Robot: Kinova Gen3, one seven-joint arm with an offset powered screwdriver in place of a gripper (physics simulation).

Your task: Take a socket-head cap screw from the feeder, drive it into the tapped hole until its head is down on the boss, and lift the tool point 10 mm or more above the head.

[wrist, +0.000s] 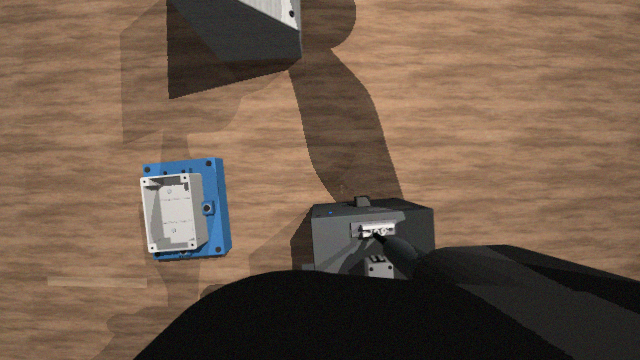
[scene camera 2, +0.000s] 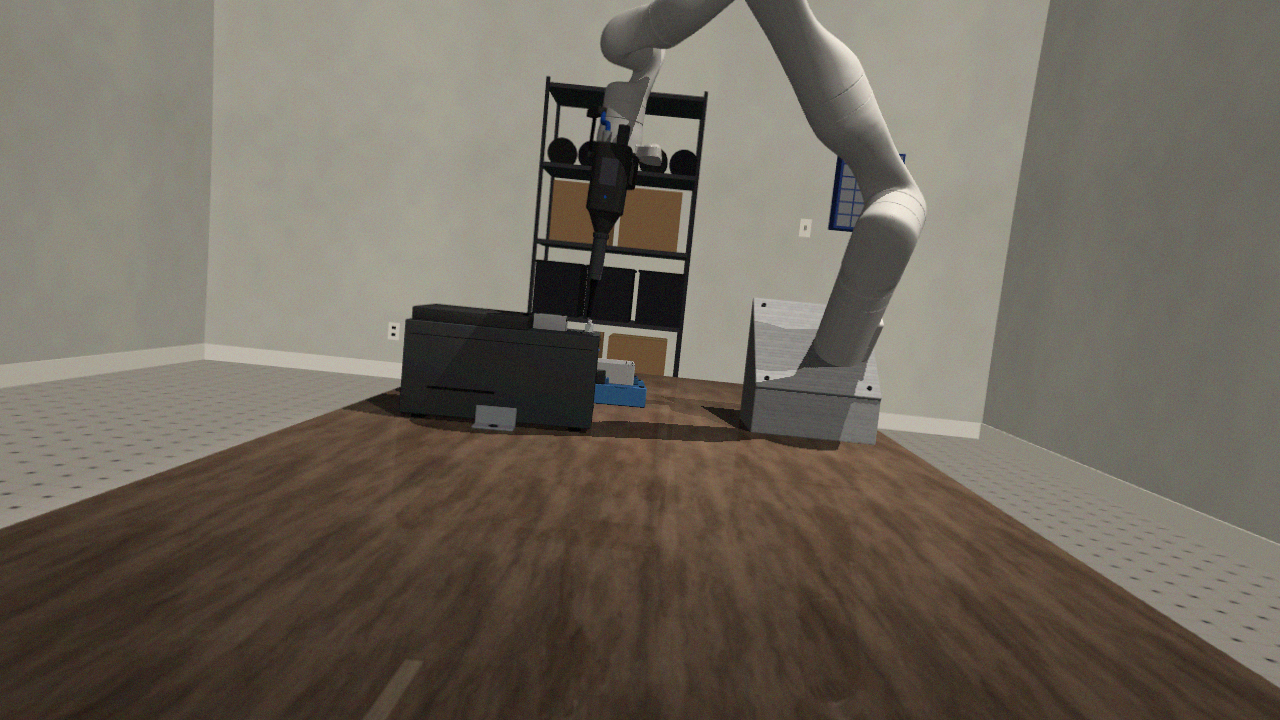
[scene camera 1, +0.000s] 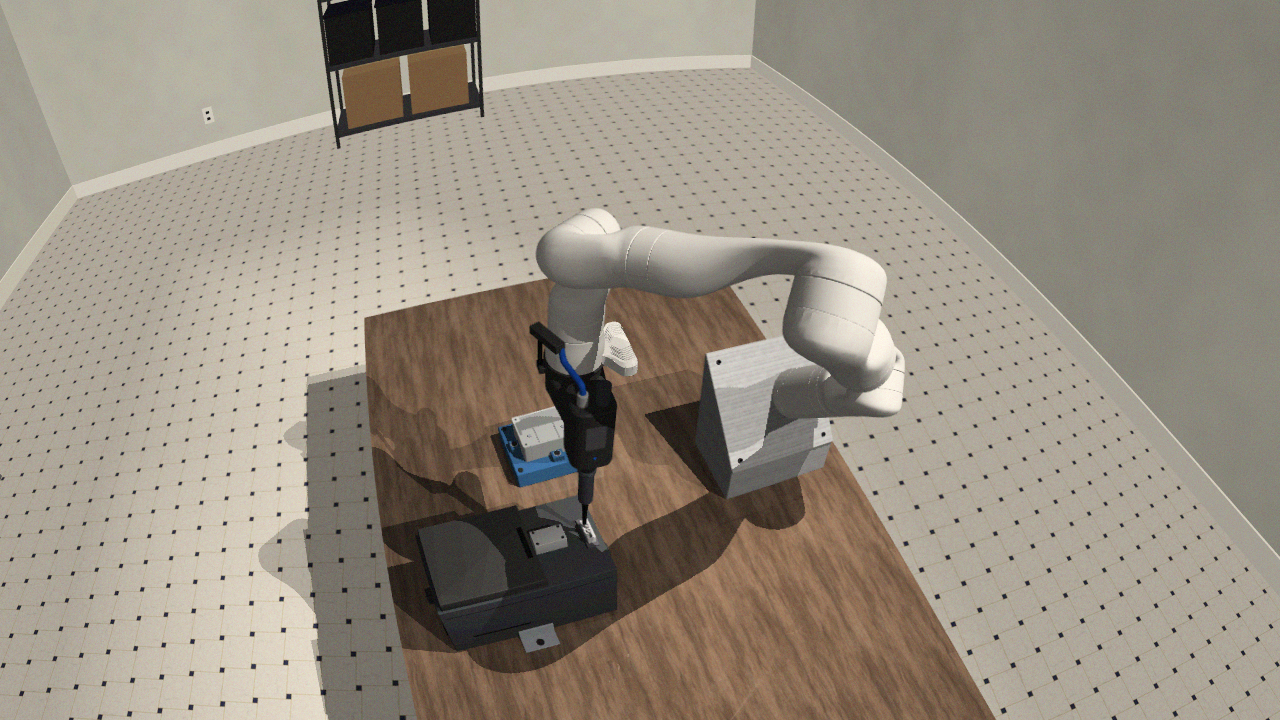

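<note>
The dark feeder [scene camera 1: 572,586] [scene camera 2: 501,376] [wrist: 332,245] stands on the wooden table. My screwdriver [scene camera 1: 584,515] [scene camera 2: 588,308] [wrist: 378,237] points down with its thin bit tip at the small silver screw nest [wrist: 391,229] on the feeder's top. Bit and nest overlap in view, so contact is unclear. I cannot tell whether a screw sits on the bit. The blue fixture [scene camera 1: 535,473] [scene camera 2: 622,394] [wrist: 220,225] holds an open light-grey box [scene camera 1: 537,437] [scene camera 2: 619,372] [wrist: 178,207], away from the bit. A small blue block [wrist: 207,208] with a dark hole sits beside the box. I cannot tell which hole is the tapped one.
A light-grey block [scene camera 1: 547,539] [scene camera 2: 549,322] [wrist: 381,270] sits on the feeder close to the bit. A small metal bracket [scene camera 1: 528,634] [scene camera 2: 494,415] is at the feeder's front. The arm stands on a slanted metal base [scene camera 1: 738,402] [scene camera 2: 805,417] [wrist: 260,47]. A shelf rack [scene camera 1: 332,98] [scene camera 2: 702,134] stands behind.
</note>
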